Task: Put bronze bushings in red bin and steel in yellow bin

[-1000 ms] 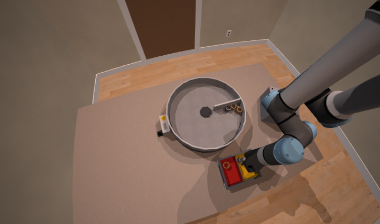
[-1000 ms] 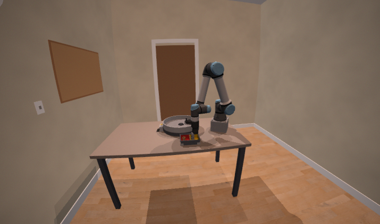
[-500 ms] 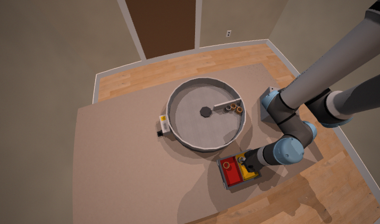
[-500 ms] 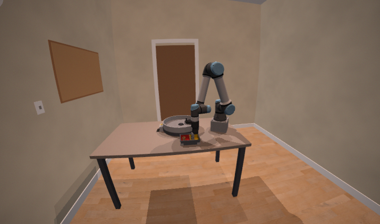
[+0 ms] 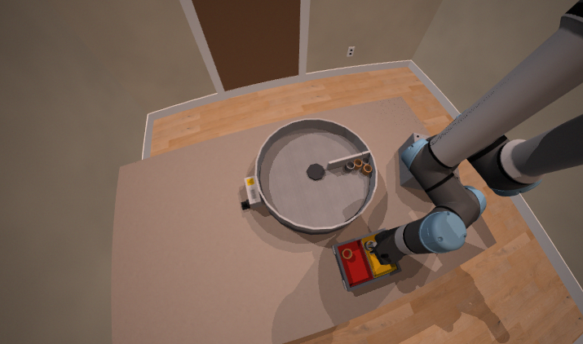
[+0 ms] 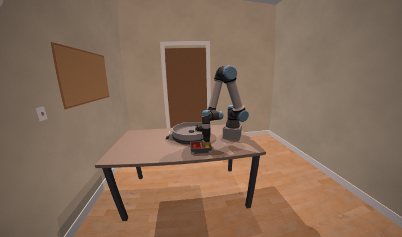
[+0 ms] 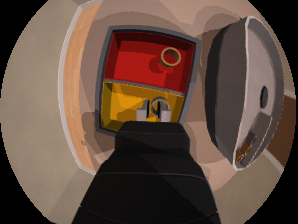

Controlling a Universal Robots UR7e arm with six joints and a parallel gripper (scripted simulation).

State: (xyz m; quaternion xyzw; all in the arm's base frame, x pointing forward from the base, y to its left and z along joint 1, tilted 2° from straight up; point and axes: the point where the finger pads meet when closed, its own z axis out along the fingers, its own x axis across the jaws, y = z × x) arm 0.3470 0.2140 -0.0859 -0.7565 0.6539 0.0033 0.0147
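My gripper is now 30 mm short of the red bin and 20 mm to the right of it. From my hand the other things lie so: turntable (310 mm to the right, 100 mm ahead, 20 mm above).
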